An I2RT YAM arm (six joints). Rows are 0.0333 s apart.
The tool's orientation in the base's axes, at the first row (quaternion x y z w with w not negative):
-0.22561, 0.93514, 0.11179, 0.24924
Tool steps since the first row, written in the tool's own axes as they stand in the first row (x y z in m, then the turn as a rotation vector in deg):
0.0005, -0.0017, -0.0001, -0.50, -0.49, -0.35
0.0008, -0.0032, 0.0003, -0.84, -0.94, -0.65
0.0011, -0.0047, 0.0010, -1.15, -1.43, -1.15
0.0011, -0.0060, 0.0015, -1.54, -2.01, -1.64
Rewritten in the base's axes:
0.0004, -0.0017, -0.0003, 0.48, -0.36, 0.51
0.0010, -0.0030, -0.0010, 0.83, -0.72, 0.90
0.0018, -0.0042, -0.0019, 1.10, -1.20, 1.43
0.0026, -0.0052, -0.0024, 1.47, -1.72, 2.00

